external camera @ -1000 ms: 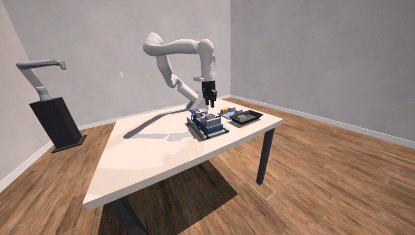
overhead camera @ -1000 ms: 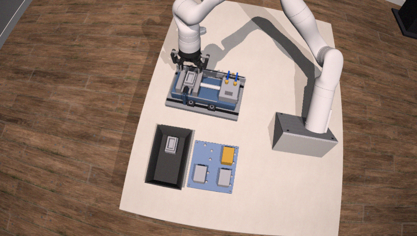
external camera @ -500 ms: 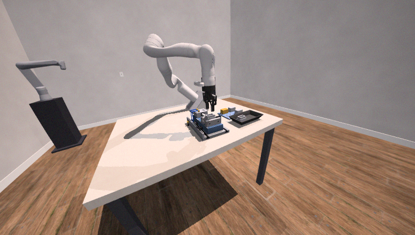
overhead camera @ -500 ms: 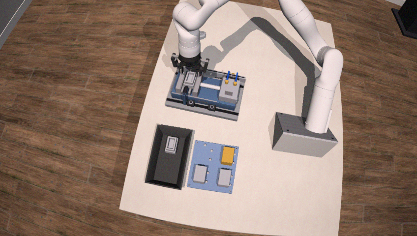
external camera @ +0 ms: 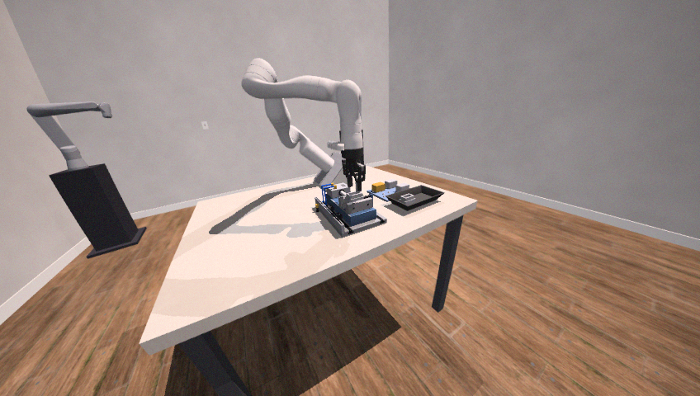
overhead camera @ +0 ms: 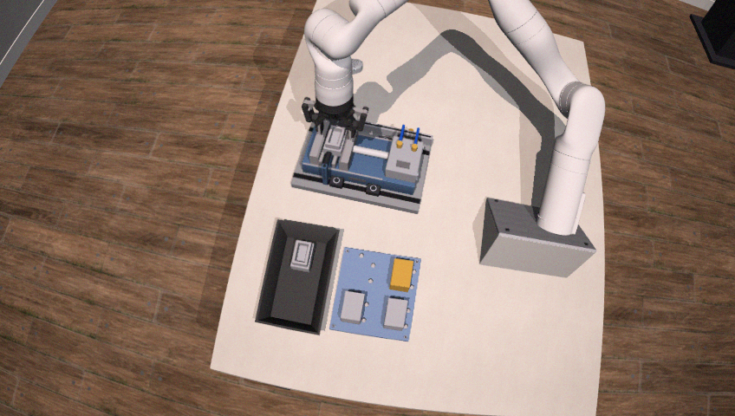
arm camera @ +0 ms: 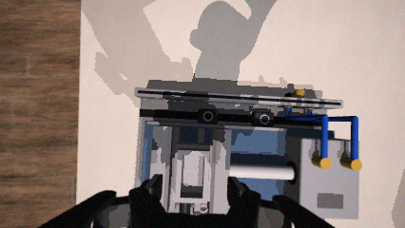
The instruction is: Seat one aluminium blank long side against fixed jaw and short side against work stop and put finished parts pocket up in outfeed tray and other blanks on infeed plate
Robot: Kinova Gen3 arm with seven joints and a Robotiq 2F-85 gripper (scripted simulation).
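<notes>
Now: the white rod 80 mm behind my hand, 10 mm to the left of it and 60 mm below it. From my hand the other things lie so: hose block 150 mm behind, 20 mm to the left, 60 mm below; blue vise 60 mm behind, 10 mm to the left, 100 mm below; brass blank 160 mm behind, 280 mm to the left, 120 mm below.
</notes>
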